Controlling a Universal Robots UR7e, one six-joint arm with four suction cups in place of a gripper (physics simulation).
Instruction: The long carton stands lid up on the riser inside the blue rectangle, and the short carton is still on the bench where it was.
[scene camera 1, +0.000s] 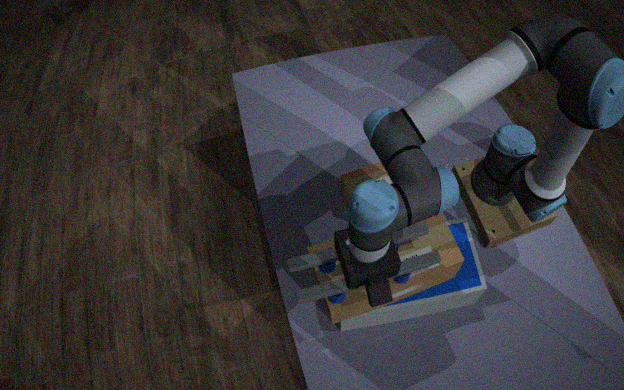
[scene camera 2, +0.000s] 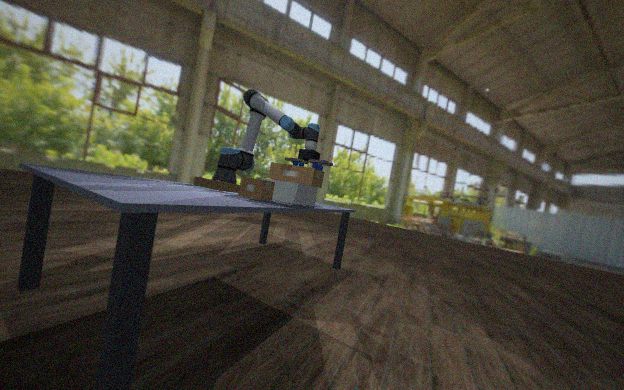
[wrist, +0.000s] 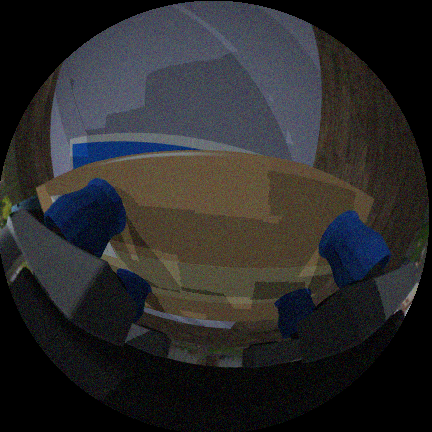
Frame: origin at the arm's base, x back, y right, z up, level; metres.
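Where they show: hand, tool point: (wrist: 221, 260); arm's base, link origin: (scene camera 1: 493, 184) (scene camera 2: 224, 181).
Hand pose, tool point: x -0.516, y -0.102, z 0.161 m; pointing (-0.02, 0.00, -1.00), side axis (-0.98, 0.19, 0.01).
Things, the pixels of their centre, and the offset from my tool point. Level surfaces: height alone.
- long brown carton, body centre: (wrist: 160, 234) (scene camera 1: 386, 264) (scene camera 2: 296, 175) dy +0.008, dx +0.063, dz -0.040 m
- grey riser, body centre: (wrist: 153, 189) (scene camera 1: 406, 275) (scene camera 2: 285, 191) dy -0.006, dx +0.126, dz -0.153 m
- blue rectangle, body centre: (wrist: 135, 204) (scene camera 1: 409, 265) dy -0.006, dx +0.126, dz -0.093 m
- short carton, body centre: (scene camera 1: 372, 190) (scene camera 2: 256, 188) dy +0.256, dx +0.176, dz -0.162 m
- bench, surface height: dz -0.213 m
The long brown carton (scene camera 1: 442, 255) (scene camera 2: 295, 174) (wrist: 209, 189) lies lid up on the grey riser (scene camera 1: 409, 310) (scene camera 2: 293, 193). It covers much of the blue rectangle (scene camera 1: 465, 260) (wrist: 120, 151) and juts past the riser's left end. My suction gripper (scene camera 1: 367, 277) (scene camera 2: 309, 162) (wrist: 217, 257) sits on the carton's lid, with its four blue cups down against it near the left end. The short carton (scene camera 1: 362, 176) (scene camera 2: 256, 187) stands on the bench (scene camera 1: 303, 109) (scene camera 2: 135, 193) just behind the riser, mostly hidden by my arm.
My arm's base stands on a wooden plate (scene camera 1: 497, 226) to the right of the riser. The bench edge runs close on the left of the riser, with dark wooden floor (scene camera 1: 135, 210) beyond.
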